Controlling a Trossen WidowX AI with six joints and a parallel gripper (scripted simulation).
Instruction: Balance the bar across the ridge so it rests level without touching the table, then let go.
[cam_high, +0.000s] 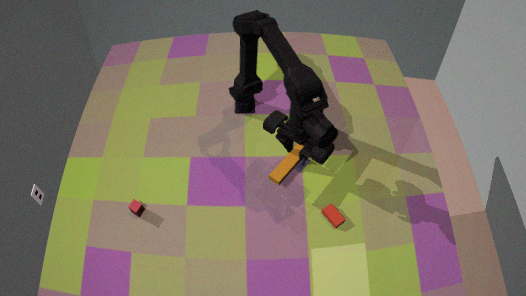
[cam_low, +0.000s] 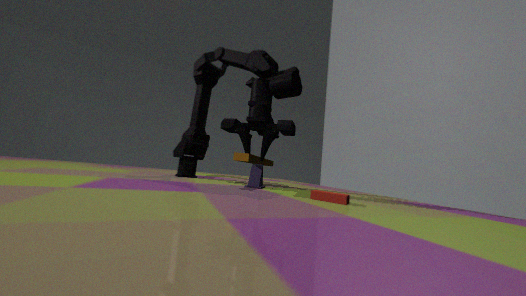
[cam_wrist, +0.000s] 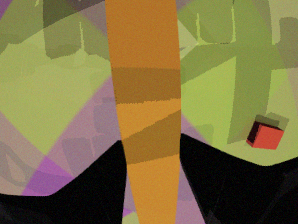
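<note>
The bar lies 2 cm to the left of my gripper tip and 2 cm behind it. Round my gripper tip: small red cube (45 cm to the right, 14 cm ahead, 5 cm below); then flat red block (16 cm ahead, 10 cm to the left, 6 cm below).
</note>
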